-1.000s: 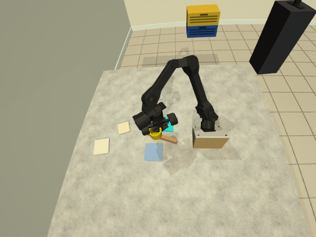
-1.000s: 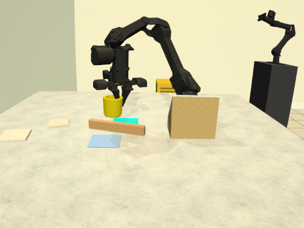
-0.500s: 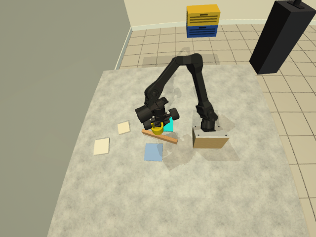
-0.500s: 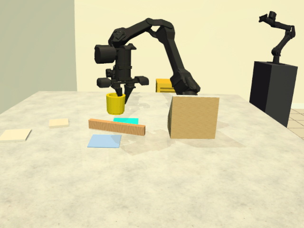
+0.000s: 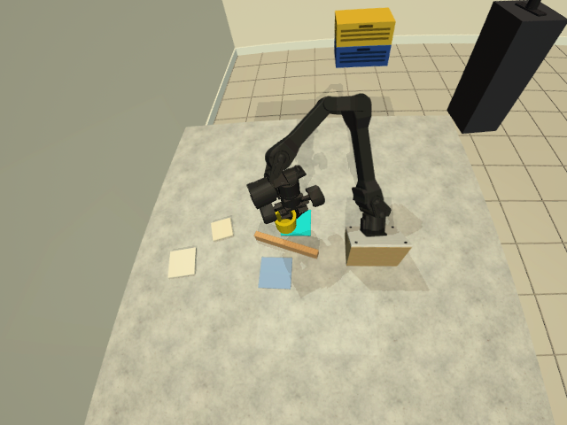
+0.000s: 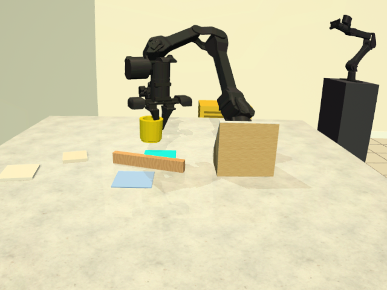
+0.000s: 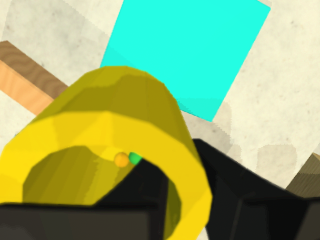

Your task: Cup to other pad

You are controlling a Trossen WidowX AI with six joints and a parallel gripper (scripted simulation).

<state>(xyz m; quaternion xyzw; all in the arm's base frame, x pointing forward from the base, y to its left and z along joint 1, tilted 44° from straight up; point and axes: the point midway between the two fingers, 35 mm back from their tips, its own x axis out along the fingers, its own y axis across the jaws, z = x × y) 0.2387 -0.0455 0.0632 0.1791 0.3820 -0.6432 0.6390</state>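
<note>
My gripper tip is 110 mm above the cyan pad and 40 mm to the left of it. From my gripper tip the other things lie so: wooden bar: 90 mm below, 50 mm to the left, 40 mm ahead; yellow cup: 20 mm ahead, 10 mm to the left.
</note>
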